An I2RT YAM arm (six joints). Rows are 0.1 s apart.
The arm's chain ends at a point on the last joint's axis. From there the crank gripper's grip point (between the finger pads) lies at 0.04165 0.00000 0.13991 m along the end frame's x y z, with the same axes.
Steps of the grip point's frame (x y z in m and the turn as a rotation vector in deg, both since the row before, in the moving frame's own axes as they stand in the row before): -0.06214, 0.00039, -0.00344, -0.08, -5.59, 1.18; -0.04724, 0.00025, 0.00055, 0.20, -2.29, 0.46; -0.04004, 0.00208, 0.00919, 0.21, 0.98, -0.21; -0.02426, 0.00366, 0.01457, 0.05, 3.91, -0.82; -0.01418, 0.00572, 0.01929, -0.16, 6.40, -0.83; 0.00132, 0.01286, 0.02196, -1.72, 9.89, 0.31; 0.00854, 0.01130, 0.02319, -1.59, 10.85, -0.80; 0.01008, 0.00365, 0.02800, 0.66, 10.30, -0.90; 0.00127, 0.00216, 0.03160, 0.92, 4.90, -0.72
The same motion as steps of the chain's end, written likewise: -0.04830, -0.00052, -0.00683, -0.08, -5.59, 1.18; -0.04162, 0.00043, -0.00100, 0.20, -2.29, 0.46; -0.04243, 0.00275, 0.00992, 0.21, 0.98, -0.21; -0.03370, 0.00444, 0.01774, 0.05, 3.91, -0.82; -0.02951, 0.00605, 0.02480, -0.16, 6.40, -0.83; -0.02208, 0.00850, 0.03126, -1.72, 9.89, 0.31; -0.01707, 0.00831, 0.03358, -1.59, 10.85, -0.80; -0.01425, 0.00606, 0.03771, 0.66, 10.30, -0.90; -0.01051, 0.00497, 0.03569, 0.92, 4.90, -0.72
